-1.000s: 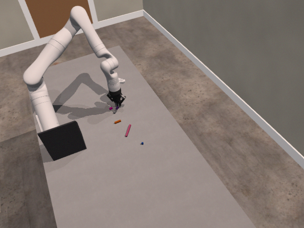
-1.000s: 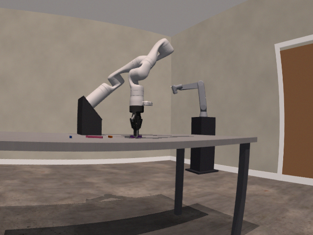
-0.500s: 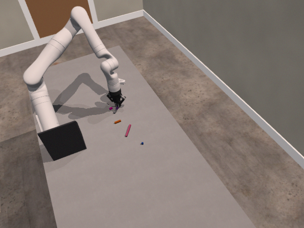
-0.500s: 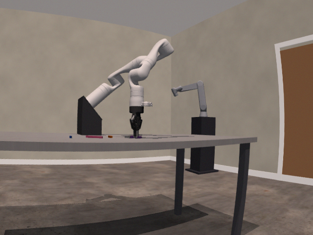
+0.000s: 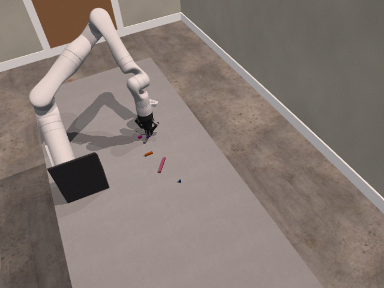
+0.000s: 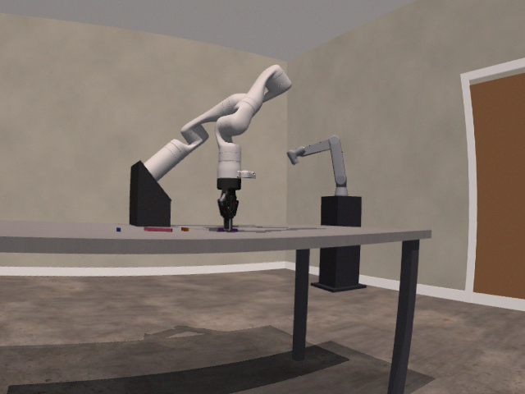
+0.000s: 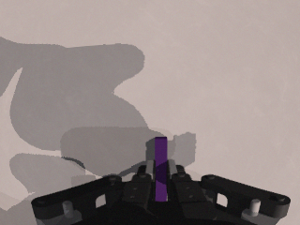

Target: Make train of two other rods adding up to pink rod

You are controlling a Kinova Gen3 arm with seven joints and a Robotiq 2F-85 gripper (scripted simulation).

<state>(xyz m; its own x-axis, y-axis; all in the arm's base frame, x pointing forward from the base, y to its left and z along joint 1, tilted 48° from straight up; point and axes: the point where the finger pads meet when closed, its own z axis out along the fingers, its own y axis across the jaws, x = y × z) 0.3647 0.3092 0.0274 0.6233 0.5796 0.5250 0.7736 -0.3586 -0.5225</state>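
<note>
My gripper is now 20 mm above the purple rod. From my hand the other things lie so: orange rod: 30 mm behind, 130 mm to the right, 20 mm below; then magenta rod: 50 mm behind, 20 mm below; then grey rod: 30 mm behind, 40 mm to the right, 20 mm below.
</note>
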